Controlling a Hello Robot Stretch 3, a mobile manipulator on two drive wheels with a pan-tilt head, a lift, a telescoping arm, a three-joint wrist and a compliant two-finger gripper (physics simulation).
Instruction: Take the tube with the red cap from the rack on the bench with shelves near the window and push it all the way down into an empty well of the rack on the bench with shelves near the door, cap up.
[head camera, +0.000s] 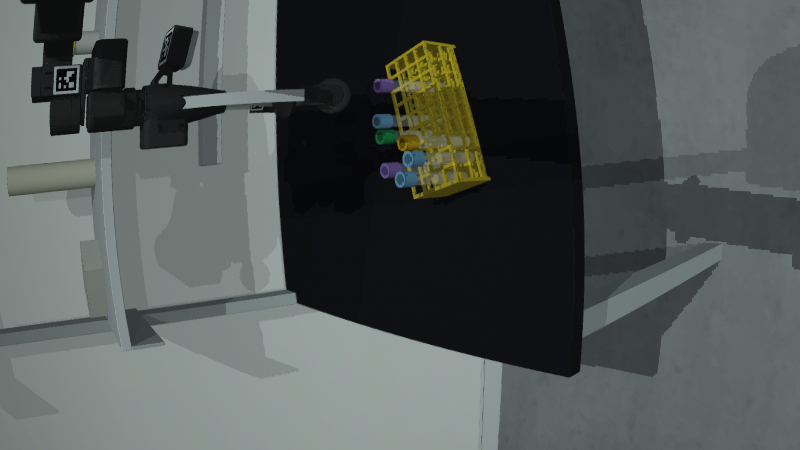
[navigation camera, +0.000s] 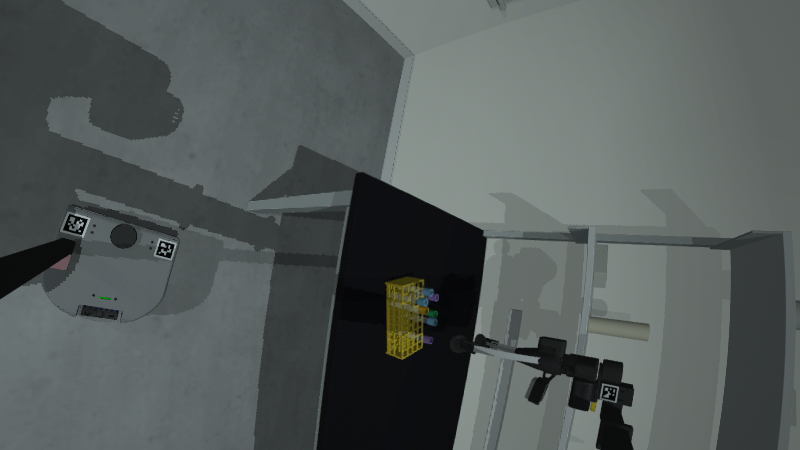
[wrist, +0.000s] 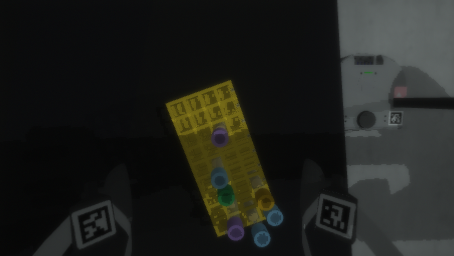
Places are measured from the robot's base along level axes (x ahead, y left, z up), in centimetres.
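Pixels of known places: gripper, fingertip midpoint: (head camera: 319, 99) (navigation camera: 463, 341); robot's base at its link origin: (navigation camera: 123, 235).
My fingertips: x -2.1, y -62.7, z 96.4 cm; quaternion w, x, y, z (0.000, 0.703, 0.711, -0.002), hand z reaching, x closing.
Note:
For each thing: its top centre in the pictures, then the offset to it from my fingertips. "*": a spot on its surface instead. Level surfaces: height alone.
- yellow wire-grid rack at its top centre: (head camera: 418, 117) (navigation camera: 413, 319) dx +2.2, dy +1.0, dz -14.4 cm
- black bench top at its surface level: dz -20.1 cm
- beige cylinder at a spot on its surface: (head camera: 50, 176) (navigation camera: 618, 329) * dx +8.5, dy -37.6, dz +34.8 cm
A yellow wire-grid rack (head camera: 433, 100) (navigation camera: 403, 330) (wrist: 187, 150) stands upright on the black bench top. It holds several tubes, cap up: purple (head camera: 383, 85) (wrist: 220, 137), blue (head camera: 382, 120) (wrist: 219, 178), green (head camera: 386, 137) (wrist: 226, 195) and orange (head camera: 408, 142) (wrist: 265, 199) caps show. Wells at the end beyond the lone purple cap look empty. My gripper (head camera: 307, 100) (navigation camera: 471, 341) (wrist: 217, 181) is open, with nothing between its fingers. It hangs above the rack, the fingers spread to either side of it in the wrist view. The red-capped tube does not show in these current views.
The black bench top (head camera: 447, 279) (navigation camera: 413, 235) (wrist: 100, 60) has shelving (head camera: 109, 223) (navigation camera: 584, 279) above its back. A beige cylinder (head camera: 50, 176) (navigation camera: 619, 328) is on a shelf. My base (navigation camera: 111, 279) (wrist: 372, 95) stands on the floor in front of the bench.

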